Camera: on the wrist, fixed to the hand. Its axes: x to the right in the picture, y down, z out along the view.
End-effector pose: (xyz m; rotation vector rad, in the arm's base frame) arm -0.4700 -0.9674 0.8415 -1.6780 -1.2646 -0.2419
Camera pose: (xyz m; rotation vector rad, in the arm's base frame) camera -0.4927 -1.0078 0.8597 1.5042 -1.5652 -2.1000
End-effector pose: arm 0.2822 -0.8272 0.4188 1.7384 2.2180 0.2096
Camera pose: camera 0.2489 -0.8547 0.4435 2.1508 -1.8491 -0.1645
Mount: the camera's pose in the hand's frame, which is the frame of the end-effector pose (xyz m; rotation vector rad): -0.0233 -0.0300 -0.0322 -0.0742 0.9488 -2.9420
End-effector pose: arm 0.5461 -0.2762 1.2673 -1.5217 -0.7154 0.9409
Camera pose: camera 0.5644 -0.3072 1.3017 0.3358 -1.1229 -1.8086
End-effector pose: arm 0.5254 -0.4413 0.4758 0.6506 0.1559 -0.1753
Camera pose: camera 0.4935 -0.4424 0.4375 0.1831 -1.7883 2.3930
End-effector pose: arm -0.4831 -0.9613 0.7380 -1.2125 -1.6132 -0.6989
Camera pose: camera -0.4988 -1.0081 0.7314 -2.0872 1.0075 1.9081
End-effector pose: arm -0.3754 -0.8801 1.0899 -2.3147 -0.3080 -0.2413
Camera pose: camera -0.4089 -0.8868 1.1261 -0.3391 2.2540 1.9672
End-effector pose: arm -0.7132 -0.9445 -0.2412 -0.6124 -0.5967 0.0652
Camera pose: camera -0.7184 -0.9913 -0.2574 0.6850 -0.0329 -2.7893
